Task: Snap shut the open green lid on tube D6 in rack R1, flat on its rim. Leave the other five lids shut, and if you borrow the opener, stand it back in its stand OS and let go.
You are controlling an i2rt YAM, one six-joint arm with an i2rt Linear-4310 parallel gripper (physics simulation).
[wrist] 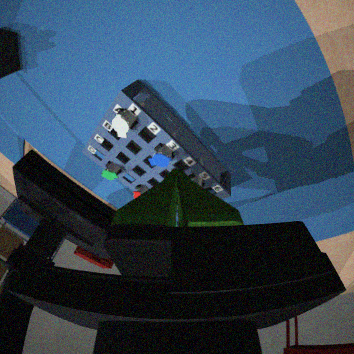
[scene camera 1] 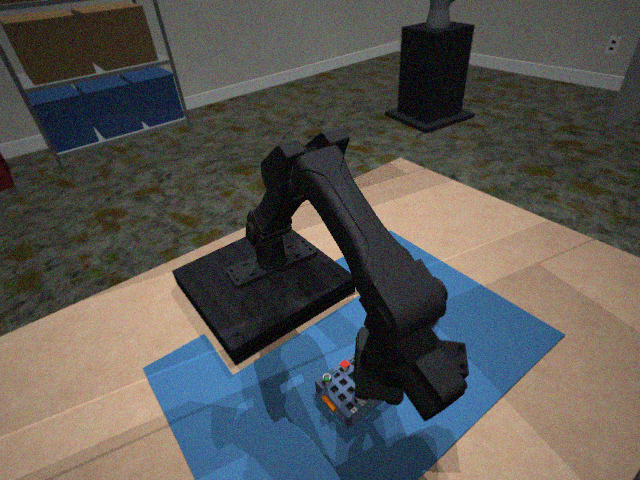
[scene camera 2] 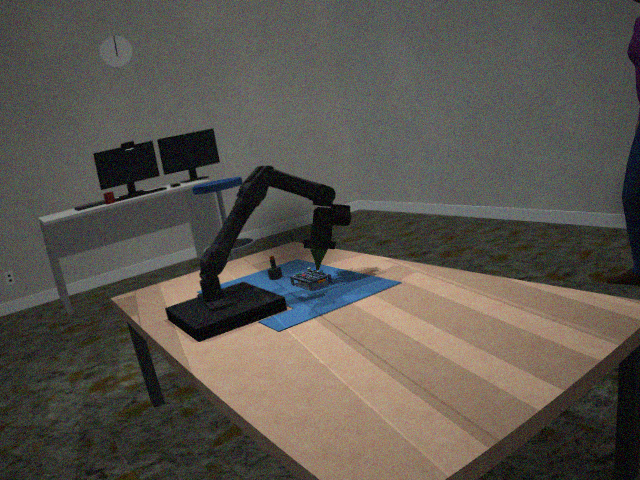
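Seen in the pictures: gripper, between the fingertips: (wrist: 176,174) (scene camera 1: 368,386) (scene camera 2: 317,269); arm's base, origin of its link: (wrist: 55,222) (scene camera 1: 272,263) (scene camera 2: 214,301).
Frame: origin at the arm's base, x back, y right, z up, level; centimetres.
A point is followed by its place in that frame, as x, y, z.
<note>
Rack R1 (scene camera 1: 334,397) @(-35.2, 5.4, -1.0) (scene camera 2: 310,281) @(-31.4, 6.2, -1.1) (wrist: 200,156) @(-37.8, 1.9, -3.8) is a small grey-blue grid block on the blue mat. Green D6 lid (scene camera 1: 326,378) @(-32.9, 5.4, 1.3), seen with a pale ring at the rack's left corner in scene camera 1, is too small to judge its tilt; the fingers hide D6 in the wrist view. Other lids in the wrist view are white (wrist: 120,125) @(-36.5, -5.4, 0.2), blue (wrist: 160,160) @(-37.0, -1.6, 0.2), another green (wrist: 109,174) @(-31.2, -2.8, 0.2) and red (wrist: 137,194) @(-31.7, 0.6, 0.1). My gripper (scene camera 2: 317,268) @(-37.2, 0.1, 0.2) (wrist: 176,174) @(-37.2, 0.1, 0.2) is shut and empty, its green fingertips above the rack; the arm hides them in scene camera 1. The opener (scene camera 2: 272,260) @(-28.6, -19.5, 2.9) stands upright in its stand OS (scene camera 2: 274,273) @(-27.8, -17.9, -1.6).
The blue mat (scene camera 1: 491,320) @(-36.0, -30.1, -4.0) (scene camera 2: 361,289) @(-41.9, 20.6, -4.0) lies on the wooden table (scene camera 1: 568,403) @(-54.2, -26.7, -4.3) (scene camera 2: 336,392) @(-4.8, 73.9, -4.3). The black robot base (scene camera 1: 258,310) @(-11.7, 8.5, 0.1) (scene camera 2: 232,310) @(-1.8, 14.2, -0.1) stands beside the mat. An orange marking (scene camera 1: 328,403) @(-35.2, 6.6, -1.7) is on the rack's side. A dark block shows at the wrist view's left edge.
</note>
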